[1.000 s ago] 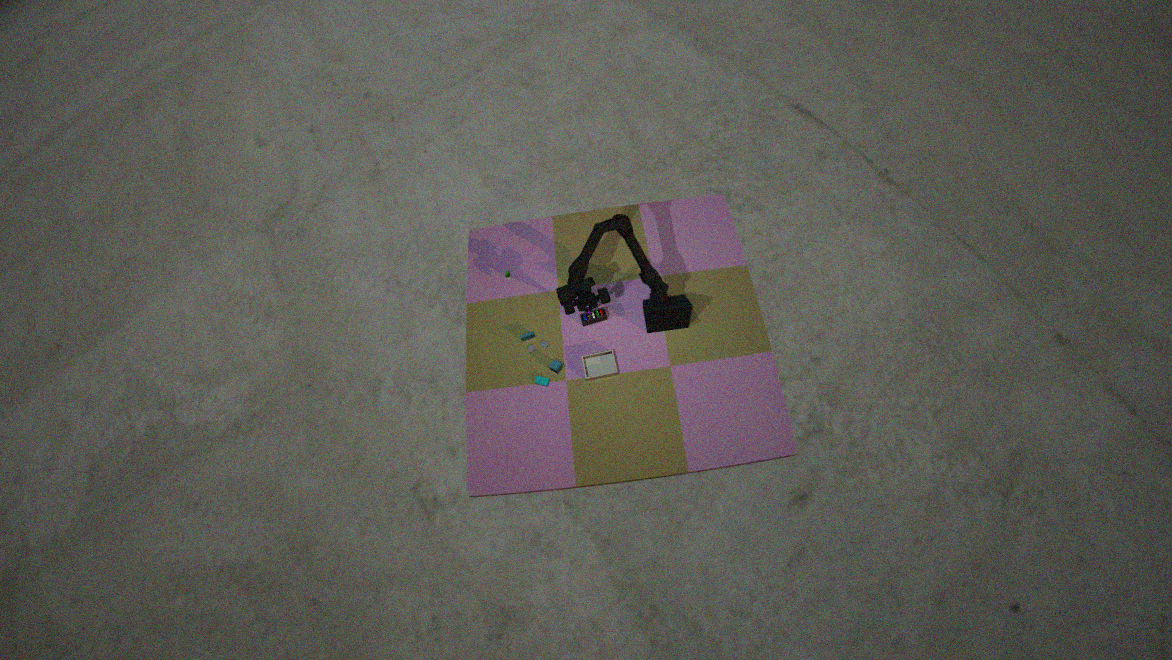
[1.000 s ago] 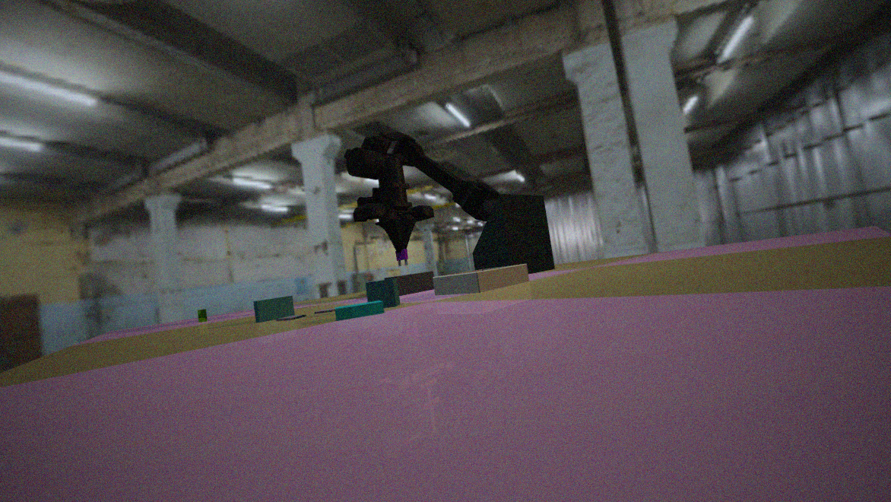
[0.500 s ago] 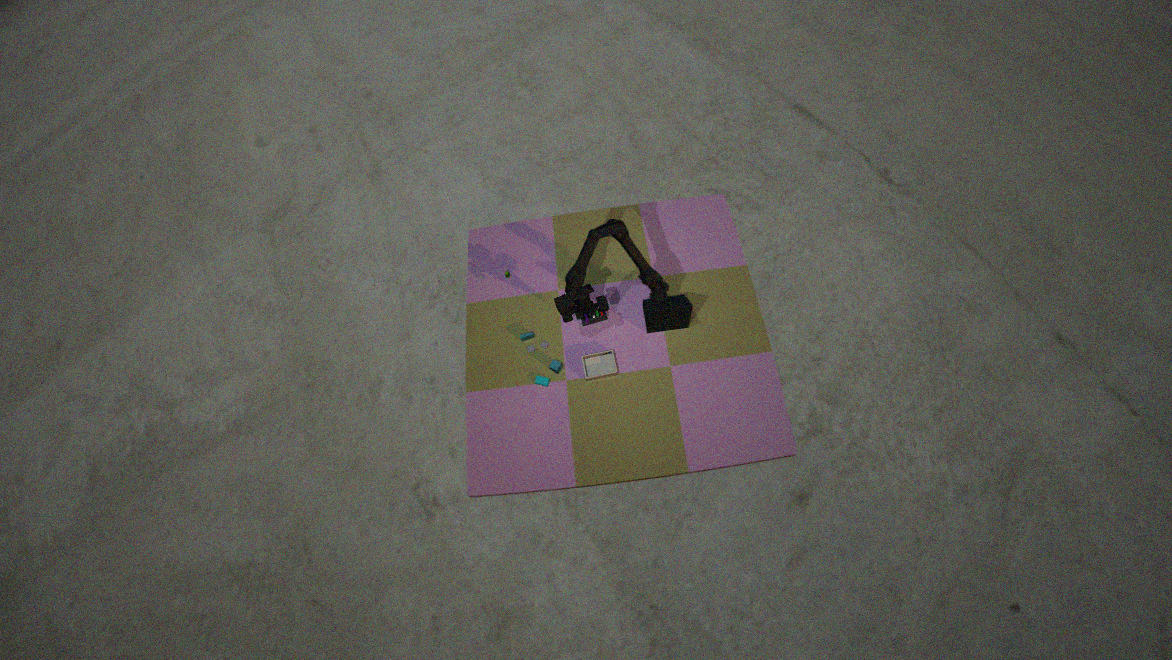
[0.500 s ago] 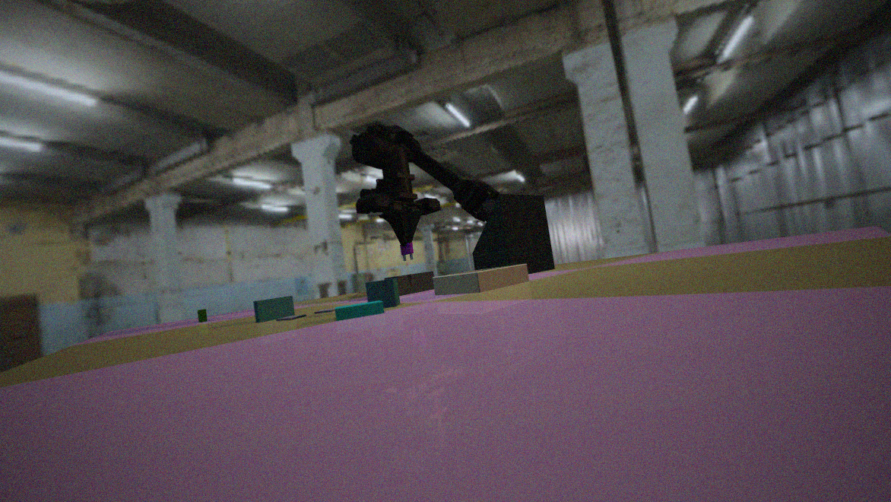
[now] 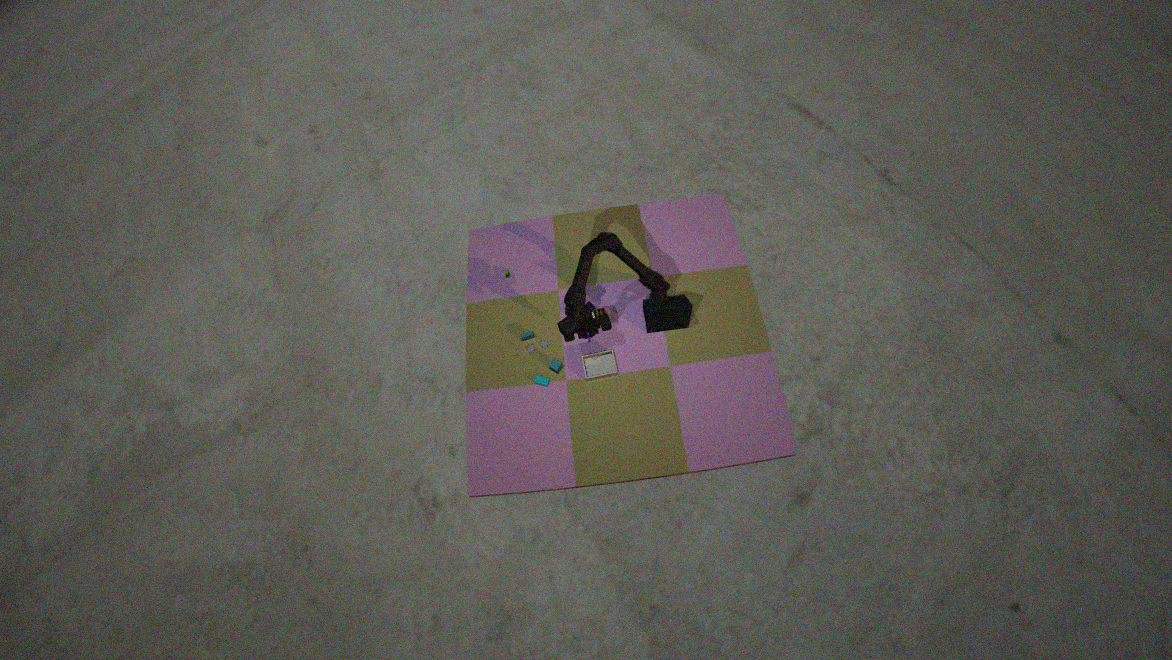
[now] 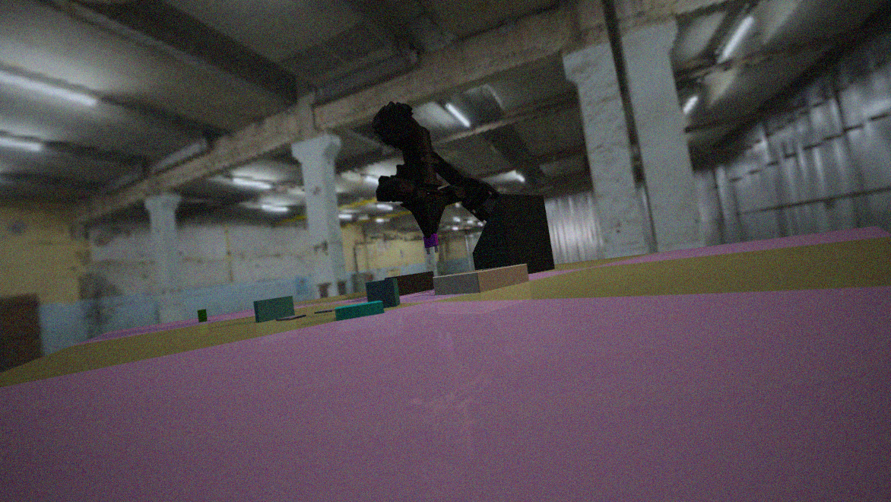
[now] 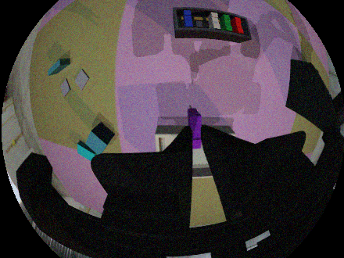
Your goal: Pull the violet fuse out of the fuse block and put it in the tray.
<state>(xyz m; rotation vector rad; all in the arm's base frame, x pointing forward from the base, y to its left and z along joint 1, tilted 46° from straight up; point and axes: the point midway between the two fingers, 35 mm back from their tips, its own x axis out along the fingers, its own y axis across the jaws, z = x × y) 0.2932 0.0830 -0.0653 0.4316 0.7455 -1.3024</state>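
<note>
Right now my gripper tip is 10 cm above the pale tray, 9 cm to the right of it and 3 cm past it.
</note>
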